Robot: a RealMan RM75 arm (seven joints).
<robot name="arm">
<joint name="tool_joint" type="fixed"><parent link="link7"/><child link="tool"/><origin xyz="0 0 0"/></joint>
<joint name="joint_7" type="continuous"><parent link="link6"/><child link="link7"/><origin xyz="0 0.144 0" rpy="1.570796 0 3.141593"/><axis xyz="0 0 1"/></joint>
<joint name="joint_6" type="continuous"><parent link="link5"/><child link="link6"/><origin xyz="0 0 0" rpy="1.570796 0 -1.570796"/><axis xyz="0 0 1"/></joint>
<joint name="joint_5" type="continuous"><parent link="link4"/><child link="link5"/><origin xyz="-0.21 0 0" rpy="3.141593 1.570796 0"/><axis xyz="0 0 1"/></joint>
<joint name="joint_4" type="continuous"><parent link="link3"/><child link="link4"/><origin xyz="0 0 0" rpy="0 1.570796 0"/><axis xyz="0 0 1"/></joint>
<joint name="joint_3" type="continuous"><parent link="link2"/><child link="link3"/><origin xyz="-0.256 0 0" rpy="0 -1.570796 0"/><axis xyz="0 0 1"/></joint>
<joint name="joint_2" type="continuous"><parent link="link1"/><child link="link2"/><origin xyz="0 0 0" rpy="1.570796 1.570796 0"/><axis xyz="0 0 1"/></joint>
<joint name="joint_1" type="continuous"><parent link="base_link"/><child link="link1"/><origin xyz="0 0 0.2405" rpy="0 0 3.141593"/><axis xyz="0 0 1"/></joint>
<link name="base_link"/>
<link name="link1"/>
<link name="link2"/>
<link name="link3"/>
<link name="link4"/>
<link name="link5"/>
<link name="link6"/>
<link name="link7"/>
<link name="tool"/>
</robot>
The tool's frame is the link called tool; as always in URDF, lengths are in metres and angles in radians. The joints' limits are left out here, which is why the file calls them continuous.
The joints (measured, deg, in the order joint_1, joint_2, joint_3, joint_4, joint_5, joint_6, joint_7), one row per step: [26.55, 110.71, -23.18, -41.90, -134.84, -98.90, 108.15]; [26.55, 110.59, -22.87, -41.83, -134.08, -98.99, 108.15]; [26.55, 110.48, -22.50, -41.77, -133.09, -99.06, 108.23]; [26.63, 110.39, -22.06, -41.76, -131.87, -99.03, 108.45]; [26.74, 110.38, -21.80, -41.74, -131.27, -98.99, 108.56]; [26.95, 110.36, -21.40, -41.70, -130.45, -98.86, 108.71]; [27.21, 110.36, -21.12, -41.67, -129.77, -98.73, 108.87]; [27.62, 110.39, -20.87, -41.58, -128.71, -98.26, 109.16]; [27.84, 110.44, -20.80, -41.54, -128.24, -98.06, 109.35]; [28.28, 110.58, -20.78, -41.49, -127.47, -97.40, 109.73]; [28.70, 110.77, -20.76, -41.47, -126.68, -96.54, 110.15]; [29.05, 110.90, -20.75, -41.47, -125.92, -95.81, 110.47]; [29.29, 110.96, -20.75, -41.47, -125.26, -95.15, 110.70]
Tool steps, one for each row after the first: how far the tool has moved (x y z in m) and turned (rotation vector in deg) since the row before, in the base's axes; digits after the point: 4 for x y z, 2 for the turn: [-0.0010, 0.0011, 0.0019, 0.74, 0.62, 0.14]; [-0.0013, 0.0014, 0.0022, 0.96, 0.81, 0.11]; [-0.0020, 0.0024, 0.0027, 1.24, 0.96, 0.10]; [-0.0013, 0.0016, 0.0012, 0.64, 0.52, 0.09]; [-0.0020, 0.0026, 0.0018, 0.96, 0.69, 0.13]; [-0.0021, 0.0027, 0.0013, 0.75, 0.57, 0.17]; [-0.0031, 0.0045, 0.0015, 1.15, 0.76, 0.16]; [-0.0017, 0.0021, 0.0003, 0.44, 0.39, 0.07]; [-0.0029, 0.0044, 0.0001, 0.83, 0.50, 0.01]; [-0.0027, 0.0046, 0.0000, 0.96, 0.47, -0.13]; [-0.0024, 0.0040, 0.0004, 0.90, 0.41, -0.06]; [-0.0015, 0.0032, 0.0008, 0.83, 0.29, -0.09]
